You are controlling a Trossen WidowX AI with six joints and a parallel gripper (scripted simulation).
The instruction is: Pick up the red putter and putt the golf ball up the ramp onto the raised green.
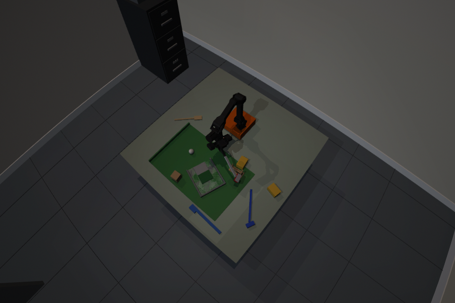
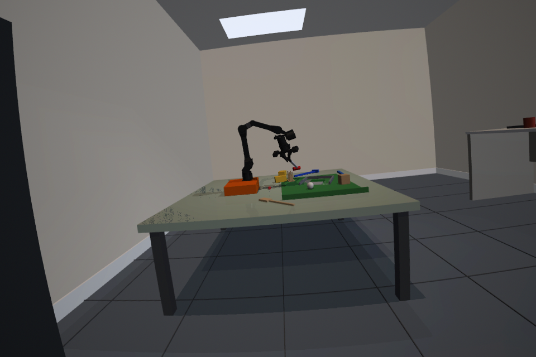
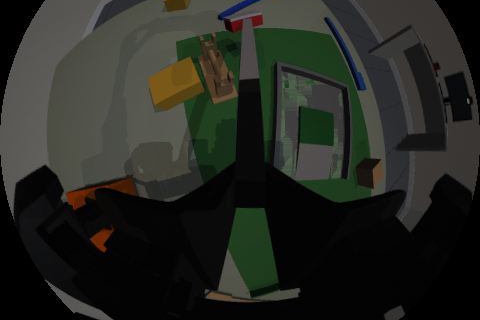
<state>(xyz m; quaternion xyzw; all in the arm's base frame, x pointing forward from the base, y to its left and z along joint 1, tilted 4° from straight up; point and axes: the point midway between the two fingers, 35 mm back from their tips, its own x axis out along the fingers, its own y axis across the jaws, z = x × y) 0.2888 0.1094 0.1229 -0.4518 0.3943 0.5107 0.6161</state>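
The putter lies 130 mm to the left of my gripper tip, 30 mm below it and 10 mm ahead of it. Also, from my gripper tip: small wooden rack: 160 mm to the left, 130 mm below, 30 mm behind; white golf ball: 200 mm to the right, 160 mm ahead, 140 mm below; brown block: 380 mm ahead, 140 mm below, 90 mm to the right.
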